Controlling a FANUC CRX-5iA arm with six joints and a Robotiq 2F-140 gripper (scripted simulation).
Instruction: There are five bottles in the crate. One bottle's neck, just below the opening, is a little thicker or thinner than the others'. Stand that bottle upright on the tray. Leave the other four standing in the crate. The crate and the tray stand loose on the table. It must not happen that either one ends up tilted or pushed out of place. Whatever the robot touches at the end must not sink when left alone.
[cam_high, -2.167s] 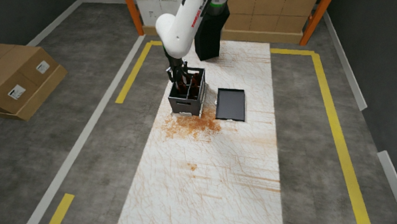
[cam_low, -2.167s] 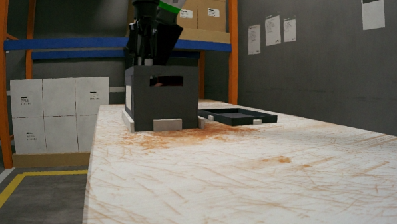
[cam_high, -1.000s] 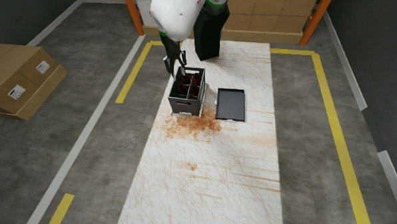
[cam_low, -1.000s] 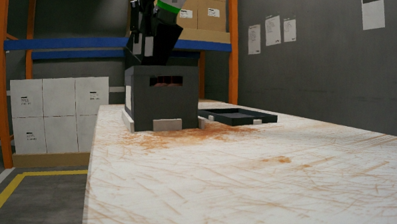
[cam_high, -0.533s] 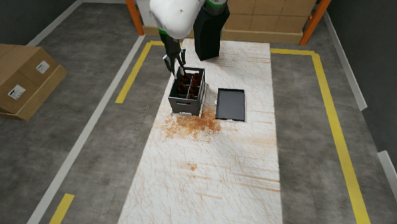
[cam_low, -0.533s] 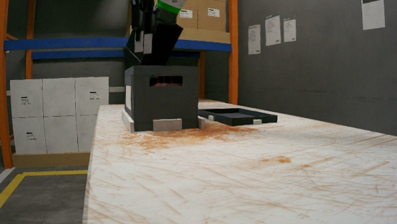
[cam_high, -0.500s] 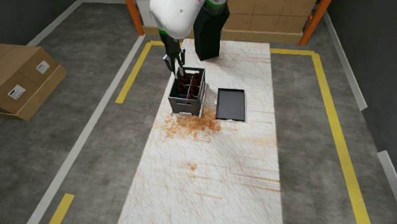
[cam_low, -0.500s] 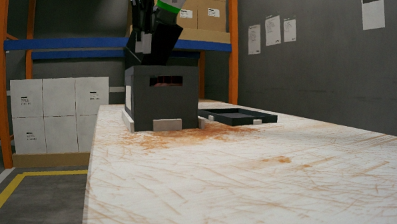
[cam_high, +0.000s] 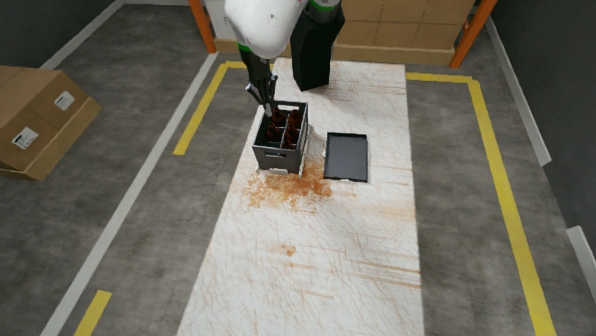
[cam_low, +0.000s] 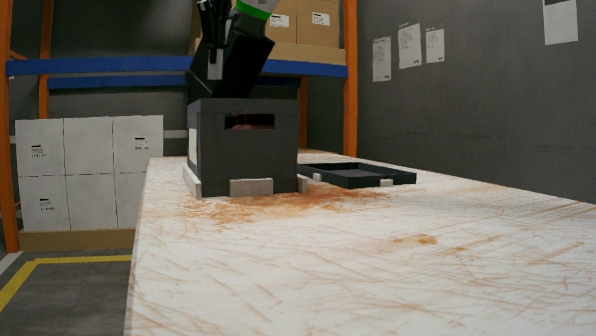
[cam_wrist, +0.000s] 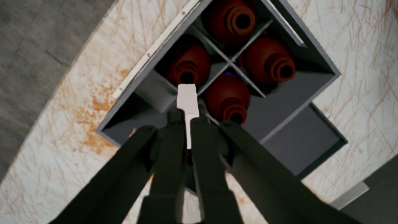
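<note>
The grey crate lies 10 mm behind my hand, 50 mm to the left of it and 170 mm below it. The rest, counted from my hand: dark tray 30 mm behind, 330 mm to the left, 240 mm below.
</note>
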